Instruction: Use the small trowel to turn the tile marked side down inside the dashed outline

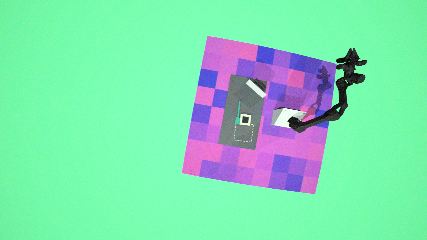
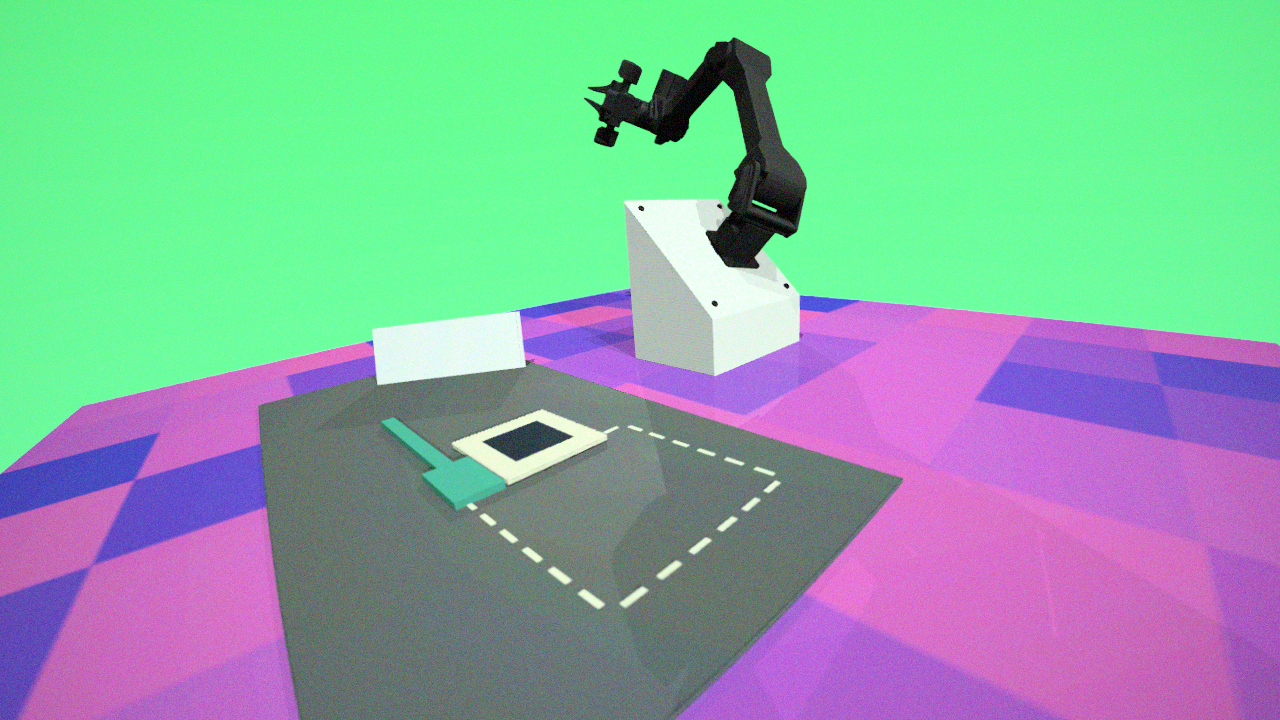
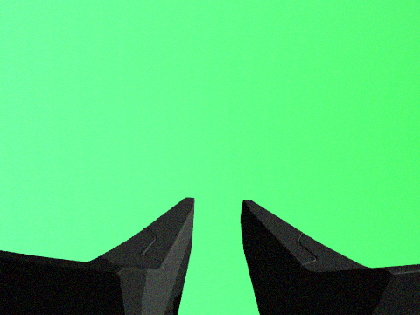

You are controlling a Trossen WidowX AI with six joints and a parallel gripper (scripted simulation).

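The small trowel lies 460 mm below my gripper tip, 410 mm ahead of it and 310 mm to the left of it. The rest, counted from my gripper tip: cream tile (620 mm to the left, 480 mm below, 450 mm ahead); dark mat (560 mm to the left, 500 mm below, 490 mm ahead); teal l-shaped strip (600 mm to the left, 530 mm ahead, 480 mm below).
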